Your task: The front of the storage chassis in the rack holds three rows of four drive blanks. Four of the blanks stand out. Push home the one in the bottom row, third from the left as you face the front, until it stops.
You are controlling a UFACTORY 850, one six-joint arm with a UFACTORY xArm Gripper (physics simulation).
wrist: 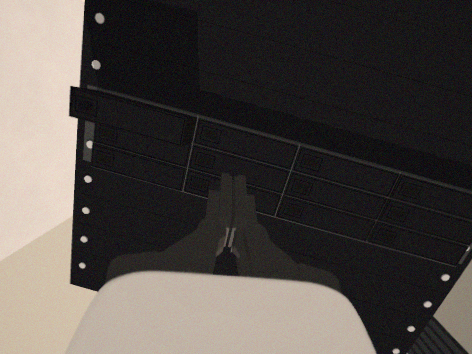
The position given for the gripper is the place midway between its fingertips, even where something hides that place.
In view: the gripper (230,189) and a black rack (345,126).
